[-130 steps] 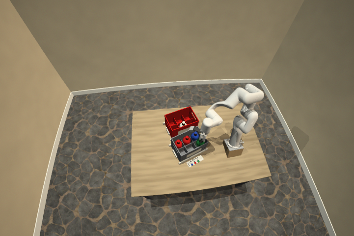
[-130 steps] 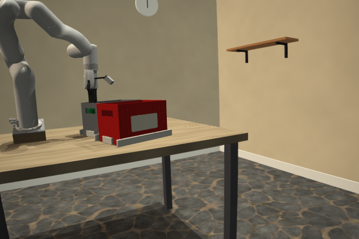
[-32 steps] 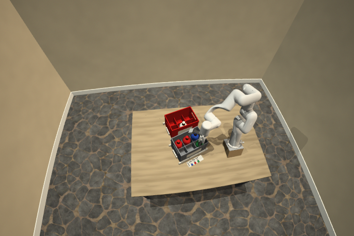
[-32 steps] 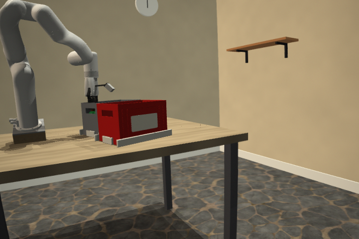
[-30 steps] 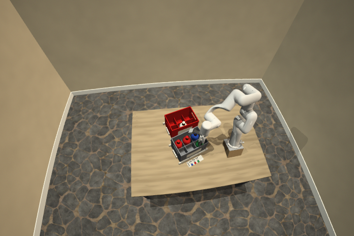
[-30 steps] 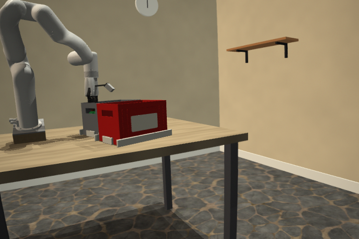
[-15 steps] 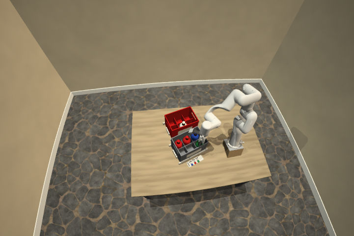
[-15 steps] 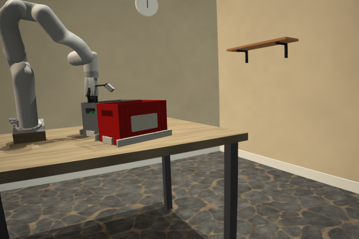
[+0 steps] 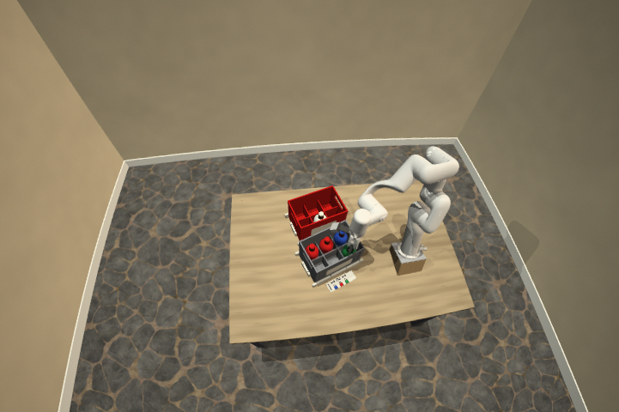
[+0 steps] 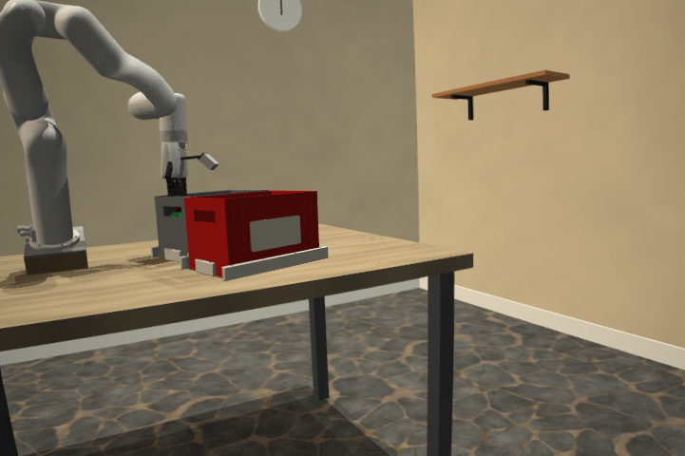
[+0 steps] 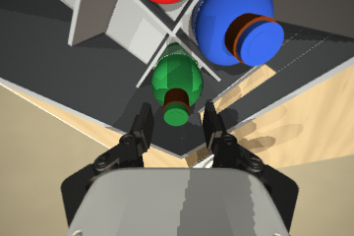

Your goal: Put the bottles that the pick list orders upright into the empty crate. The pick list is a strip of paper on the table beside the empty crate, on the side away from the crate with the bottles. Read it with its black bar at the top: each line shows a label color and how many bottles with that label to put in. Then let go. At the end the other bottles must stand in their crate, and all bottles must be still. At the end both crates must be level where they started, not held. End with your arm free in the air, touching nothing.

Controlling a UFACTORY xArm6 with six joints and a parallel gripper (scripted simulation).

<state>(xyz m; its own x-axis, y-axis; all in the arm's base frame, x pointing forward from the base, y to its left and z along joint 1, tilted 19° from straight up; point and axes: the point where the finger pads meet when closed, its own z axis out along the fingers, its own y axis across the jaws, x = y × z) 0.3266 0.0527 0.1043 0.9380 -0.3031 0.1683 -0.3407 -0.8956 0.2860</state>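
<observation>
Right now the green-label bottle is 8 cm below my hand. Also, from my hand: grey crate (10 cm ahead, 9 cm below, 1 cm to the left); pick list (17 cm below, 13 cm to the left, 4 cm ahead); blue bottle (8 cm to the right, 8 cm below, 4 cm ahead).
</observation>
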